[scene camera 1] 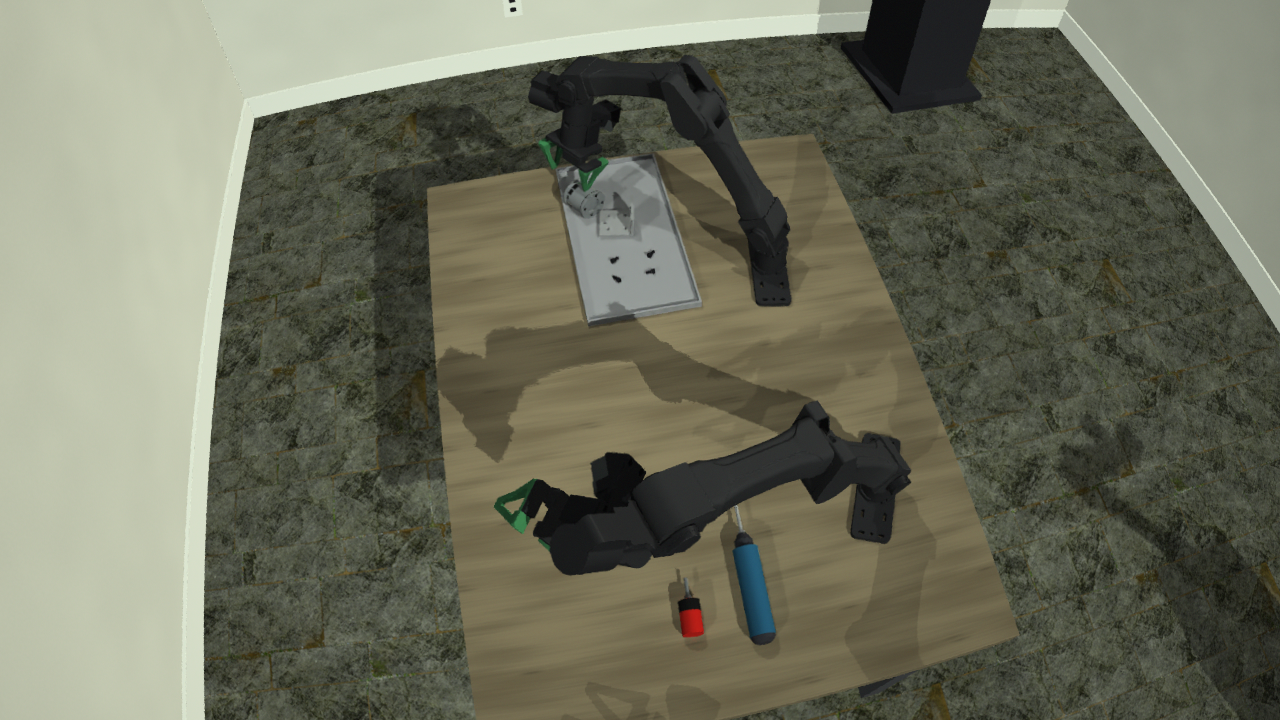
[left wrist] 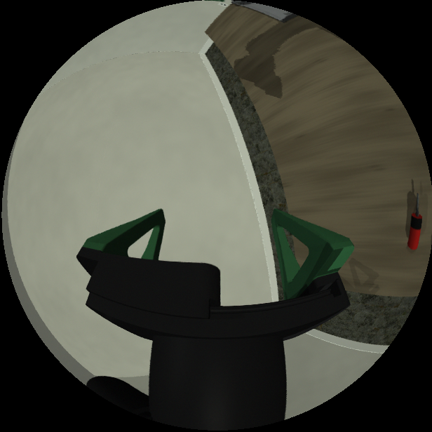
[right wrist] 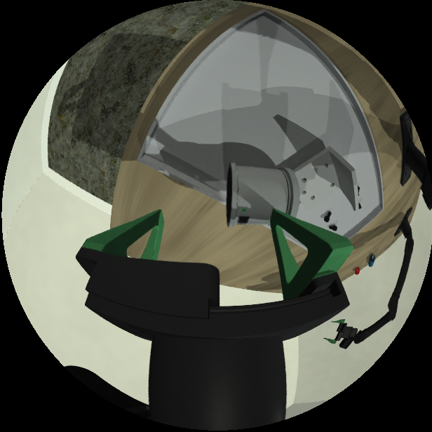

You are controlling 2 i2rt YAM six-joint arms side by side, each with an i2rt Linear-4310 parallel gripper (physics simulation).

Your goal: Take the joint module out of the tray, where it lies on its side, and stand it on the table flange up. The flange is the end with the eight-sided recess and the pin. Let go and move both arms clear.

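Frame: origin at the left arm's base, x back, y up, z left, level; metres.
Seen in the pictures: left gripper, fingertip midpoint: (scene camera 1: 518, 520); right gripper, fingertip midpoint: (scene camera 1: 570, 179); left arm's base at its link origin: (scene camera 1: 875, 488); right arm's base at its link origin: (scene camera 1: 768, 266).
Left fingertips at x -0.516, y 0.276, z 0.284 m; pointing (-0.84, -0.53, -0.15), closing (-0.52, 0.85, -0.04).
Pixels of each thing's top centre, then the offset from my left fingertips to it. "pt": a spot on its surface instead. Level surfaces: height alone.
- grey cylindrical joint module at a spot on its surface: (scene camera 1: 586, 200) pt dx -0.129, dy -0.214, dz -0.753 m
- grey tray at its top centre: (scene camera 1: 623, 229) dx -0.047, dy -0.260, dz -0.732 m
- blue-handled screwdriver at a spot on its surface: (scene camera 1: 754, 591) pt dx +0.335, dy -0.235, dz -0.047 m
- red-handled tool at its top centre: (scene camera 1: 689, 603) dx +0.240, dy -0.242, dz -0.009 m
- wooden table at its surface level: dy -0.276 m
The grey cylindrical joint module (scene camera 1: 586, 200) (right wrist: 262, 192) lies on its side at the back left of the grey tray (scene camera 1: 626, 300) (right wrist: 240, 65), by the tray's wall. In scene camera 1 one round end with small holes faces the lower right; I cannot tell which end is the flange. My right gripper (scene camera 1: 571, 175) (right wrist: 216, 215) is open and empty, pointing down just above the module; one finger covers part of it. My left gripper (scene camera 1: 519, 528) (left wrist: 217, 214) is open and empty above the table's left part, far from the tray.
An angled bracket (scene camera 1: 614, 222) (right wrist: 345, 175) lies beside the module. Several small black screws (scene camera 1: 650, 253) (right wrist: 327, 216) lie in the tray. A blue-handled screwdriver (scene camera 1: 754, 591) and a red-handled tool (scene camera 1: 691, 617) (left wrist: 414, 232) lie on the wooden table (scene camera 1: 501, 295) near my left arm.
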